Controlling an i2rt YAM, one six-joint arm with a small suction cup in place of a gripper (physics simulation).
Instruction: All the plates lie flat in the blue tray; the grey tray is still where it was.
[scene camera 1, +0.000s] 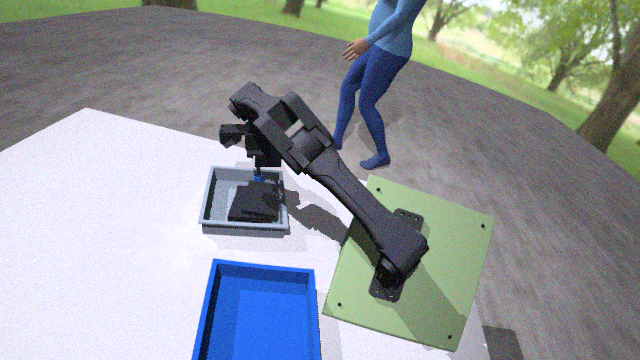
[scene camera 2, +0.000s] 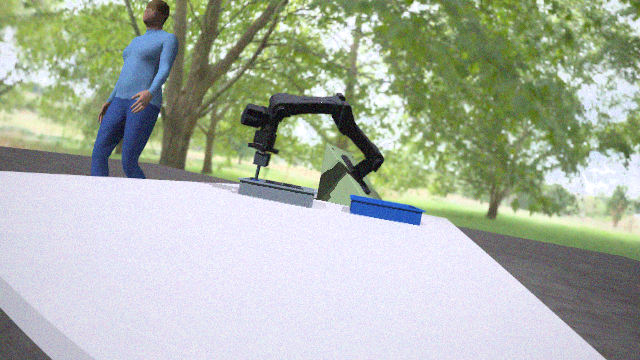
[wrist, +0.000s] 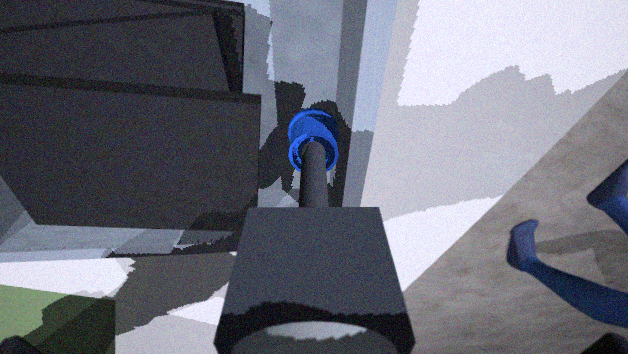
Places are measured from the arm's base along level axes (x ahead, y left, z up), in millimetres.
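Pixels of known places: hand at its tool point: (scene camera 1: 258, 181) (wrist: 313, 131); arm's base at its link origin: (scene camera 1: 396, 254) (scene camera 2: 355, 174).
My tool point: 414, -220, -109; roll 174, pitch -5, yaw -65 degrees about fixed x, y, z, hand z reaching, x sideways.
Ahead of a thing's pixels: the offset from my tool point to its middle, as dx, dy, dz. Level surfaces: height alone.
Several black plates {-47, +87, +18} (scene camera 1: 251, 204) (wrist: 135, 160) lie stacked askew in the grey tray {-4, +104, +4} (scene camera 1: 245, 226) (scene camera 2: 276, 194) (wrist: 372, 65); how many is hard to tell. My suction cup (scene camera 1: 258, 178) (wrist: 313, 132), blue on a thin dark rod, is low inside the grey tray near its far wall. It is beside the plates, a small gap from the nearest plate's edge in the wrist view. No plate is on the cup. Whether its lip touches the tray is hidden. In scene camera 2 the tray wall hides the cup. The blue tray {-184, +419, +4} (scene camera 1: 316, 320) (scene camera 2: 386, 210) shows no plates in its visible part.
The arm stands on a tilted green board (scene camera 1: 450, 260) (scene camera 2: 331, 162) at the right of the trays. The white table {dz -21} (scene camera 1: 100, 225) (scene camera 2: 225, 280) carries both trays. A person in blue (scene camera 1: 372, 80) (scene camera 2: 137, 85) stands beyond the table edge; a blue foot (wrist: 522, 245) shows in the wrist view.
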